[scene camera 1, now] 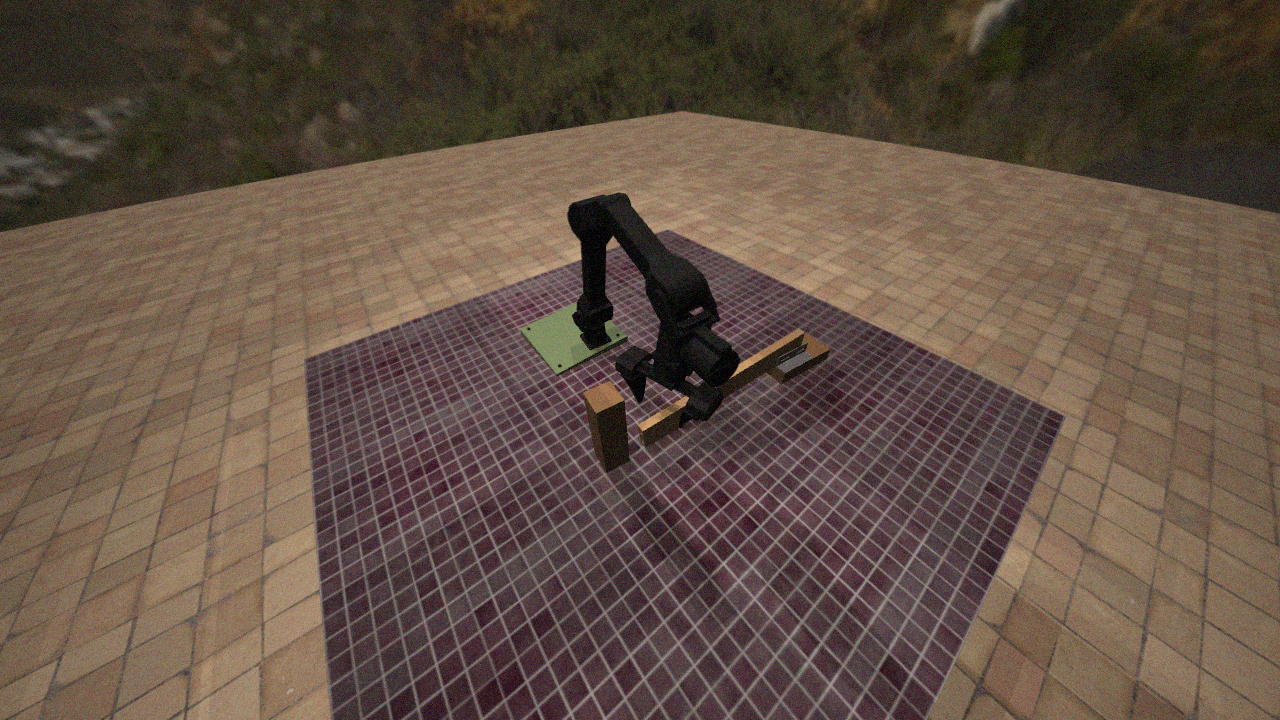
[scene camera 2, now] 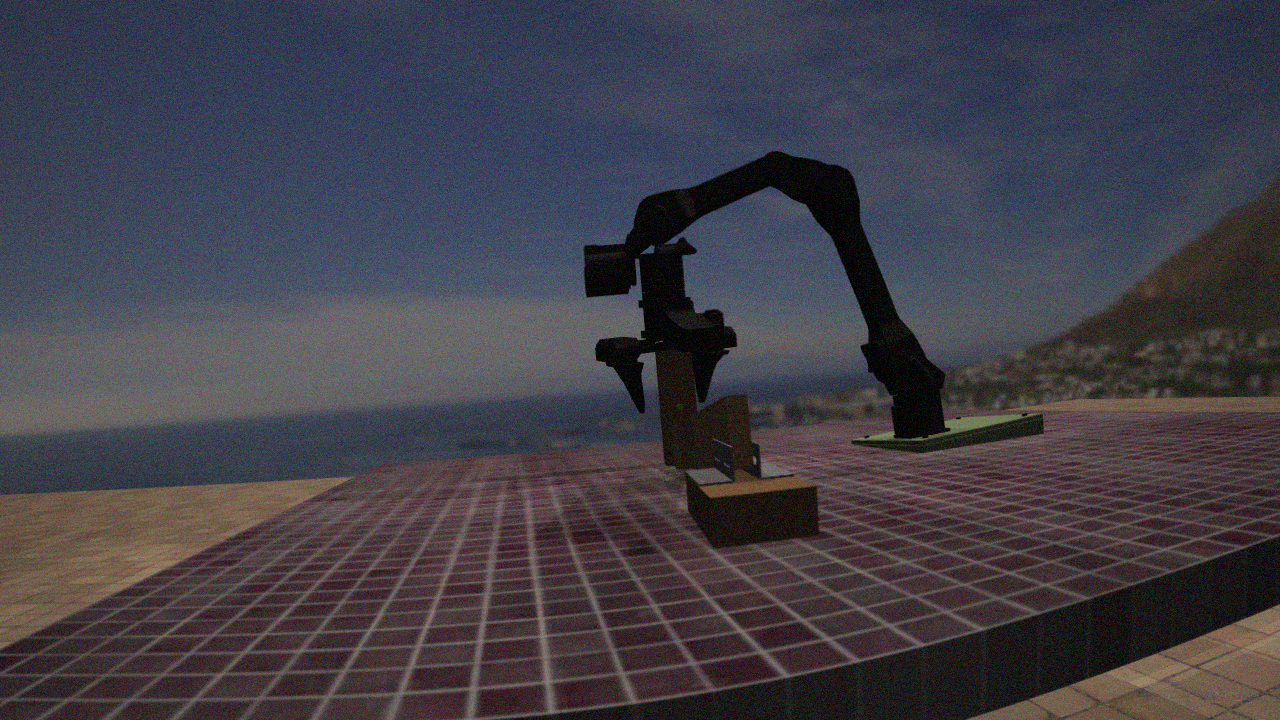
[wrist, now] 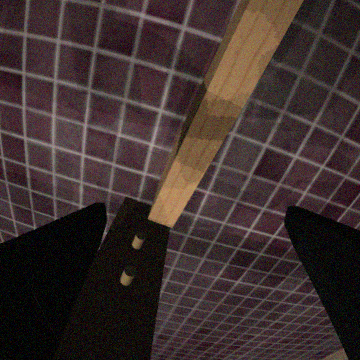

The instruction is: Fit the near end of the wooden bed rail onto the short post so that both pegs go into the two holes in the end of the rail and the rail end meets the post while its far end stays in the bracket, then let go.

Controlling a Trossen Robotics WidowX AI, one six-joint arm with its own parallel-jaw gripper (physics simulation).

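Observation:
The wooden rail runs from the bracket toward the short post. Its far end is at the grey bracket plates and appears to stand between them. Its near end is beside the post, with a small gap in scene camera 1. Two pale pegs stick out of the post's dark face, uncovered. The rail's end holes do not show. My gripper is wide open and empty, above the rail's near part, close to the post.
The purple tiled mat lies under the rail, post and bracket. The arm's green base plate stands behind the post in scene camera 1. The post rises close to my open fingers.

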